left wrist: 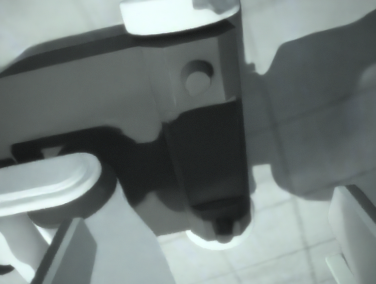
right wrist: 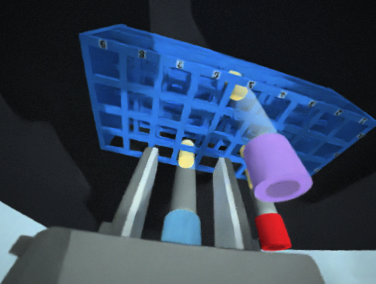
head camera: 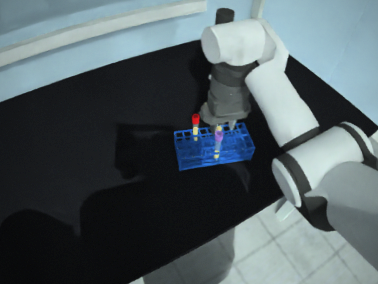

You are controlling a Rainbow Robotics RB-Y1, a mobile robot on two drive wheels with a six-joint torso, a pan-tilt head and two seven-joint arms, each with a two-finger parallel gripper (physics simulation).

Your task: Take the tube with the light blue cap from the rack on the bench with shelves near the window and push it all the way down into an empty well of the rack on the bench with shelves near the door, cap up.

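Places are measured from the robot's base along level axes (x right, y up, z back), in centimetres.
Pixels of known places: left gripper, between the fingertips: [left wrist: 208,218]; right gripper, between the fingertips: [right wrist: 187,161] [head camera: 221,129].
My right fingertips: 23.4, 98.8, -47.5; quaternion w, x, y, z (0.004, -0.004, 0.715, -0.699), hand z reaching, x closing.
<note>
Behind a point stands the place of what it marks, as x, y, z.
The tube with the light blue cap [right wrist: 181,227] {23.4, 103.9, -46.2} stands in an edge row of the blue rack [head camera: 181,159] {11.0, 97.0, -42.6} [right wrist: 120,46] {28.0, 97.2, -41.0}. In the right wrist view its yellow lower end is in the rack's grid; in the head view its cap is hidden by the gripper. My right gripper [head camera: 223,125] {23.4, 98.8, -47.5} [right wrist: 187,161] {23.4, 98.8, -47.5} is open, with one finger on each side of this tube and visible gaps between tube and fingers. My left gripper [left wrist: 208,218] {-23.9, 54.4, 1.9} is wide open and empty, above the floor, away from the rack. A second rack does not show.
A purple-capped tube [head camera: 219,136] {20.0, 103.2, -42.3} [right wrist: 277,165] {20.8, 103.0, -42.2} and a red-capped tube [head camera: 195,119] {16.4, 103.2, -48.9} [right wrist: 272,231] {17.2, 102.7, -48.9} stand in the same rack, close to the right gripper. The rack is on a black bench top [head camera: 145,200] {0.3, 91.5, -36.9}. A light blue wall [head camera: 125,62] is behind the bench.
</note>
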